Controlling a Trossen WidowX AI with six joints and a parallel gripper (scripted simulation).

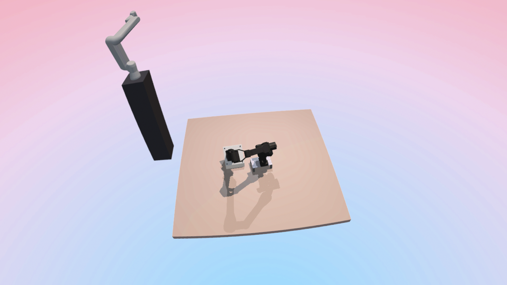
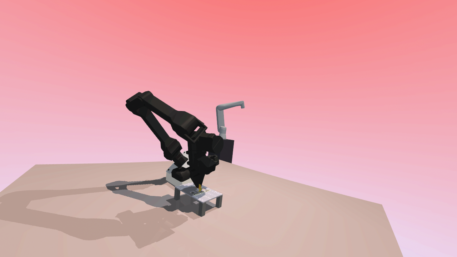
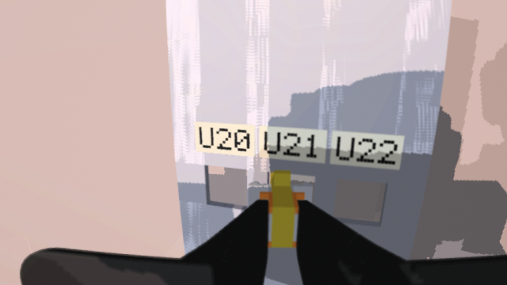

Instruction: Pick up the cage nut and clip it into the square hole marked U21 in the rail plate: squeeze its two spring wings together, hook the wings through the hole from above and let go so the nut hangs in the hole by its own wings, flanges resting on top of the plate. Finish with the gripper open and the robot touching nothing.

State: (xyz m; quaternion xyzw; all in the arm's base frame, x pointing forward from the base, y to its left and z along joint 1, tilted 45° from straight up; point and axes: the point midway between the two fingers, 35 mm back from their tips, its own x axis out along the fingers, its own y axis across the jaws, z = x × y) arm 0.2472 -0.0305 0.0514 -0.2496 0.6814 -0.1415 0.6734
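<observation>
Right now the cage nut is 1 cm below my gripper tip.
</observation>
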